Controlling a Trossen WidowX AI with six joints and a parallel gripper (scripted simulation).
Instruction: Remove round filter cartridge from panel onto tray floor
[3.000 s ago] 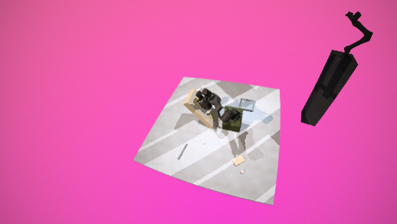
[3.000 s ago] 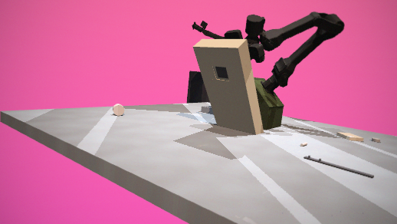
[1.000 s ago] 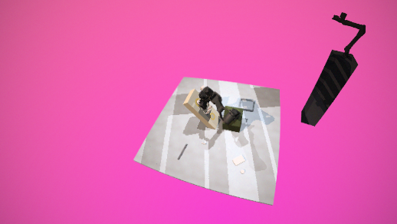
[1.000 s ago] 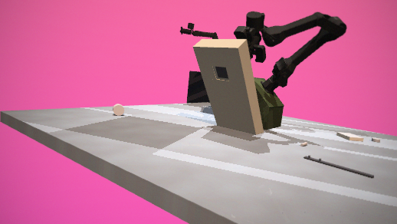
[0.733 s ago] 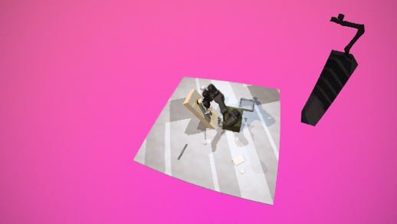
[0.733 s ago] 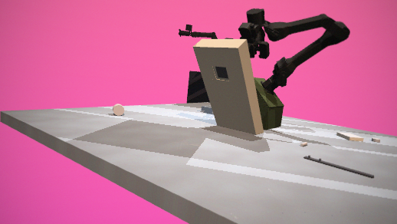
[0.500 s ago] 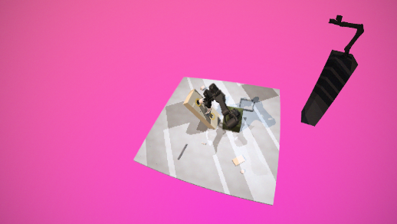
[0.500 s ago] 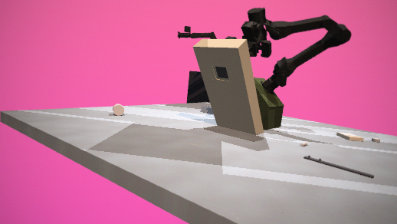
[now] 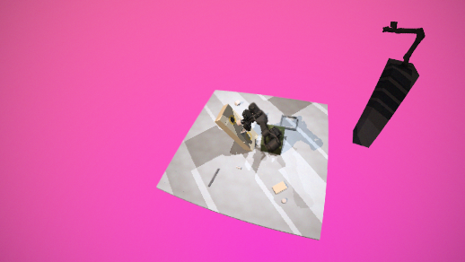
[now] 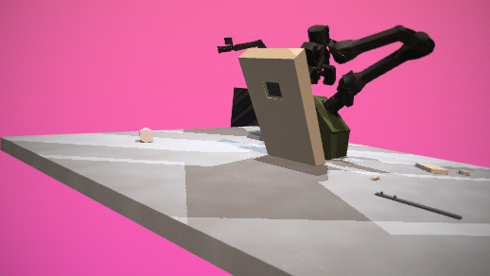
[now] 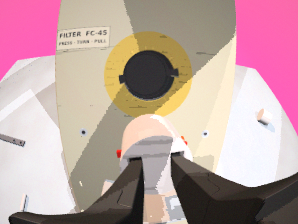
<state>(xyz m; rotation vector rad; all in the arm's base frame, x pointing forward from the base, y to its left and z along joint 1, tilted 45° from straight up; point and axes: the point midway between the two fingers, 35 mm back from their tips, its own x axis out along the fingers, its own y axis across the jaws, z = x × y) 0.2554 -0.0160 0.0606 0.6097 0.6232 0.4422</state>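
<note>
My gripper tip is 1 cm short of the white round filter cartridge and 1 cm above it. The rest, counted from my gripper tip: tan block: 43 cm behind, 30 cm to the left, 23 cm below; then tan service panel: 7 cm below, 4 cm ahead, 1 cm to the left; then tray: 33 cm to the right, 30 cm behind, 23 cm below.
</note>
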